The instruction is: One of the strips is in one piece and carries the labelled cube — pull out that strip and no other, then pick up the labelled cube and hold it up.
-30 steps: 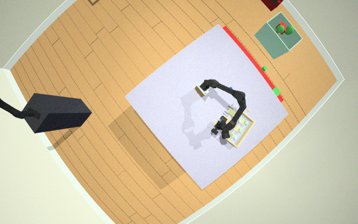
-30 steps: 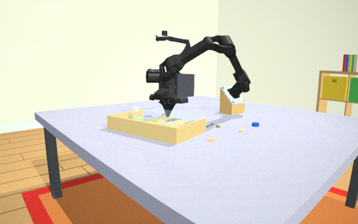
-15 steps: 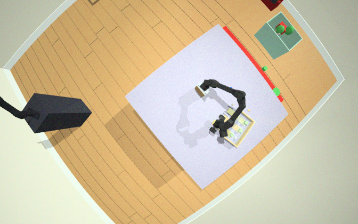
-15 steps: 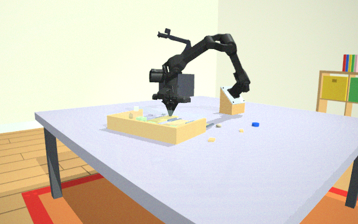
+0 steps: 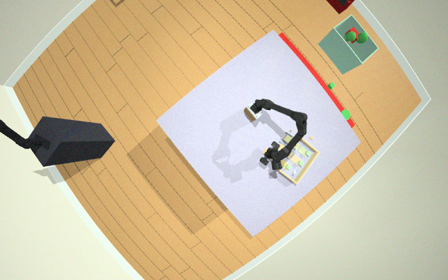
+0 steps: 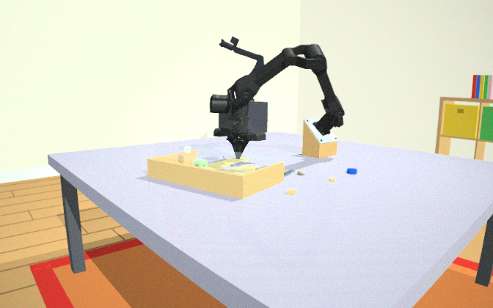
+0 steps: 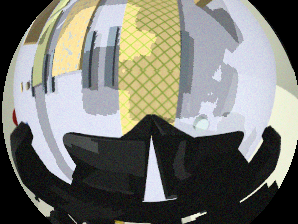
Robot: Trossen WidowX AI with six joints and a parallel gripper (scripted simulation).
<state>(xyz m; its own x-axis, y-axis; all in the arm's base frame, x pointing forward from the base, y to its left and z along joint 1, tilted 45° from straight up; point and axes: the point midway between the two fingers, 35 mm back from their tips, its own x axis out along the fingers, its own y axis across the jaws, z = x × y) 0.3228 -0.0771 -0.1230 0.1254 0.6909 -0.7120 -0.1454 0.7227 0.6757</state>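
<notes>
Right now my gripper tip is 10 cm short of the tan strip and 2 cm to the right of it. Round my gripper tip: blue disc (37 cm to the left, 11 cm behind).
</notes>
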